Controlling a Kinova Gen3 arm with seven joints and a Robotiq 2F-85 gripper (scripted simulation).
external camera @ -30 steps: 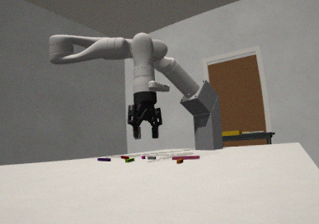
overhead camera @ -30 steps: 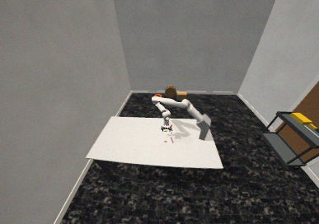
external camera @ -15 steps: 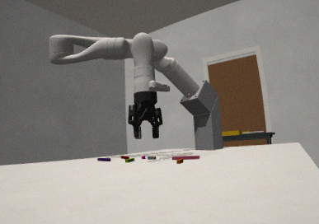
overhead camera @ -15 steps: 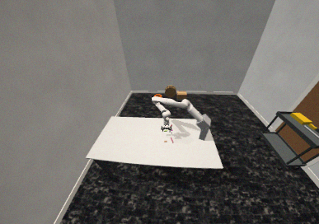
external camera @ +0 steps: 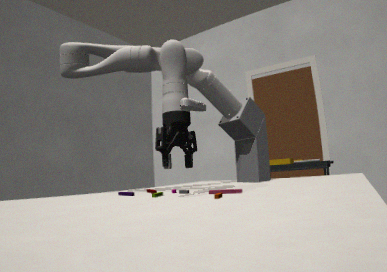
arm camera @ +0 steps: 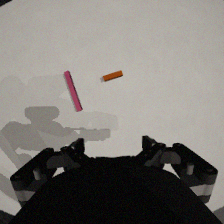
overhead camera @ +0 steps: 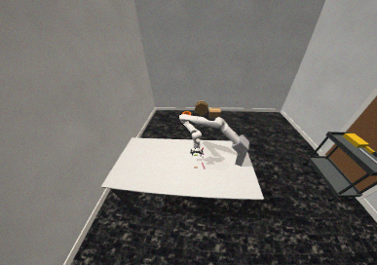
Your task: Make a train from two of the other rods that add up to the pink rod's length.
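Right now the orange rod is 10 cm to the left of my hand, 8 cm below it and 5 cm ahead of it. Also, from my hand: magenta rod: 11 cm behind, 8 cm below, 5 cm to the right; grey rod: 9 cm behind, 8 cm below, 1 cm to the right; lime rod: 8 cm below, 7 cm to the right, 2 cm behind.
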